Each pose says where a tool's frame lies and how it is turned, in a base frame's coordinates. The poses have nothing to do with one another.
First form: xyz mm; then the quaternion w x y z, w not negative.
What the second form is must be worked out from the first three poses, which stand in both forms.
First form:
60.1, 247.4, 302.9, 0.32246, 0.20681, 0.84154, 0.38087
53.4, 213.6, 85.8, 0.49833, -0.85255, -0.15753, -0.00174
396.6, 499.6, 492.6, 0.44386, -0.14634, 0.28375, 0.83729
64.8, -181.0, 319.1, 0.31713, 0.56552, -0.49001, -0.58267
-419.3, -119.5, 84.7, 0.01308, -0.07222, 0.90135, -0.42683
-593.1, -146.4, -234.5, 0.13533, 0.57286, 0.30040, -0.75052
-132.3, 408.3, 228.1, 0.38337, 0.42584, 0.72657, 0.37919
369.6, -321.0, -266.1, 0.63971, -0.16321, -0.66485, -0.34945
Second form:
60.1, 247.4, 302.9, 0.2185, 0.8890, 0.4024, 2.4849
53.4, 213.6, 85.8, -0.9834, -0.1817, -0.0020, 2.0982
396.6, 499.6, 492.6, -0.1633, 0.3167, 0.9344, 2.2218
64.8, -181.0, 319.1, 0.5963, -0.5167, -0.6144, 2.4962
-419.3, -119.5, 84.7, -0.0722, 0.9014, -0.4269, 3.1154
-593.1, -146.4, -234.5, 0.5782, 0.3032, -0.7575, 2.8701
-132.3, 408.3, 228.1, 0.4611, 0.7867, 0.4106, 2.3547
369.6, -321.0, -266.1, -0.2123, -0.8650, -0.4546, 1.7534

